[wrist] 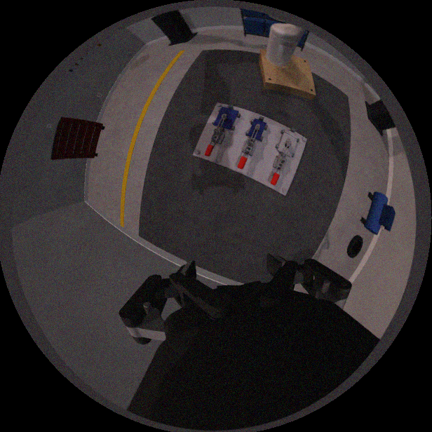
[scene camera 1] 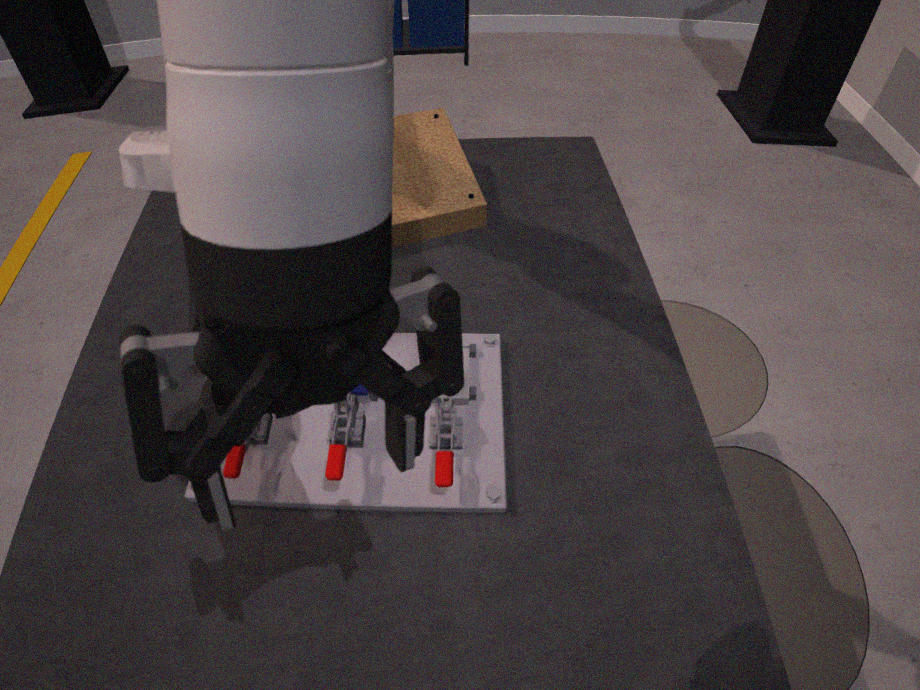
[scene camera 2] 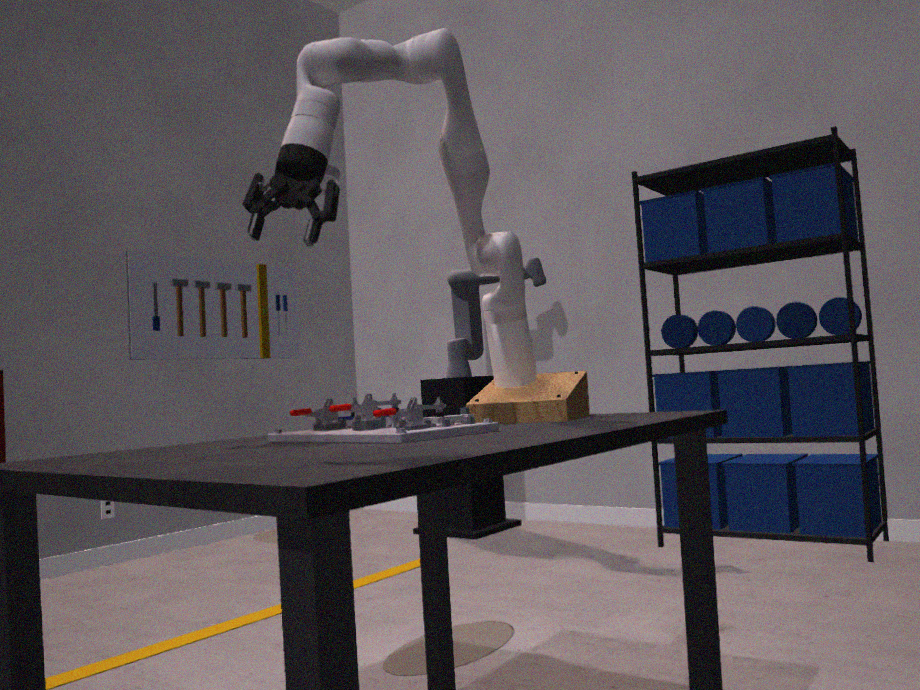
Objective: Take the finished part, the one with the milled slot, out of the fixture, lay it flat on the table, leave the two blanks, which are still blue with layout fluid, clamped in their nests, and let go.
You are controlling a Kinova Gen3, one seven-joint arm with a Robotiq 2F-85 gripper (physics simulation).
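Where they show: gripper, fingertip midpoint: point(scene camera 1: 316, 487) point(scene camera 2: 280, 241); arm's base, origin of the base link: point(scene camera 2: 515, 381).
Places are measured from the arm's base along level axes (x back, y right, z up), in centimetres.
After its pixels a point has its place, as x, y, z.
The fixture point(scene camera 1: 484, 441) @(-48.4, -14.9, -6.9) point(scene camera 2: 334, 437) @(-55.2, -0.8, -7.5) point(wrist: 260, 167) is a pale plate with three nests and three red-handled toggle clamps, lying on the table. In the wrist view, one blue blank point(wrist: 231, 119) sits in the left nest and another blue blank point(wrist: 262, 131) in the middle nest, each under a clamp arm. The grey finished part point(wrist: 292, 146) is in the right nest; its slot is too small to make out. All three red handles stick out low, away from the nests. My gripper point(scene camera 1: 312, 482) @(-67.0, -3.8, 23.2) point(scene camera 2: 282, 233) @(-67.0, -3.8, 23.2) point(wrist: 231, 265) is open and empty, high above the table.
The dark table point(scene camera 1: 579, 564) @(-62.5, -23.5, -8.4) point(scene camera 2: 185, 464) @(-85.8, -5.5, -8.4) point(wrist: 200, 215) carries the fixture and, behind it, the wooden base block point(scene camera 1: 431, 163) @(-2.7, -10.4, -1.5) point(scene camera 2: 527, 407) @(-12.4, -10.8, -5.3) point(wrist: 287, 77) of the arm. A shelf rack point(scene camera 2: 642, 297) with blue boxes stands beyond the table.
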